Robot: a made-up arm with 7 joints.
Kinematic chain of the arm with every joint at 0, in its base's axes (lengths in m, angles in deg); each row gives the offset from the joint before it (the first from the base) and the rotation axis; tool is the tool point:
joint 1: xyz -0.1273 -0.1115 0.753 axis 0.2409 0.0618 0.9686
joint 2: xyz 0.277 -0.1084 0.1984 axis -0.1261 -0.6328 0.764
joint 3: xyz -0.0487 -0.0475 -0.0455 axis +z
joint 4: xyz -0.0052 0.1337 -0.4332 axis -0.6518 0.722 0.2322
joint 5: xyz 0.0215 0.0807 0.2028 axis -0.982 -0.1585 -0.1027
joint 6: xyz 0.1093 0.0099 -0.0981 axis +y
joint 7: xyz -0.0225 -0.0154 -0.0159 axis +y
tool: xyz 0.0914 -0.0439 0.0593
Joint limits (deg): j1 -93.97..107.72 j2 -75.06..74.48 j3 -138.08..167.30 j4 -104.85..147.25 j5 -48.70..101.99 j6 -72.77..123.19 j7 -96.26..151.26
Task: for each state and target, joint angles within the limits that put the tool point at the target. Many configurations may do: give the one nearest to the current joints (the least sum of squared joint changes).
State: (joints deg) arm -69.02 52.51 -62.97 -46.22 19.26 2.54 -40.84
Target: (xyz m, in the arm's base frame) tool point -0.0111 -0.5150 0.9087
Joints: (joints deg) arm -66.87 64.02 -57.05 -31.64 38.16 4.45 -45.23
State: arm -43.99 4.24 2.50 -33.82 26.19 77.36 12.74
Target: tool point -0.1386 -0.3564 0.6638
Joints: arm -50.81 -28.32 -0.73 -46.05 40.41 78.78 13.46
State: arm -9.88 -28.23 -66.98 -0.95 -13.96 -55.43 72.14
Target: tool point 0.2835 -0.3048 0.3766
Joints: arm 6.57 -21.98 -60.33 21.20 -25.07 -47.86 81.41
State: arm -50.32 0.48 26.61 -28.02 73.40 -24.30 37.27
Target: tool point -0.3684 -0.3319 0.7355
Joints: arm -68.73 -13.53 17.58 -76.64 76.44 -15.17 45.83
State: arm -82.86 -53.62 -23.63 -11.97 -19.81 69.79 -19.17
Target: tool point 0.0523 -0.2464 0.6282
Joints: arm -44.13 -75.06 2.11 -27.36 -13.65 74.66 -11.53
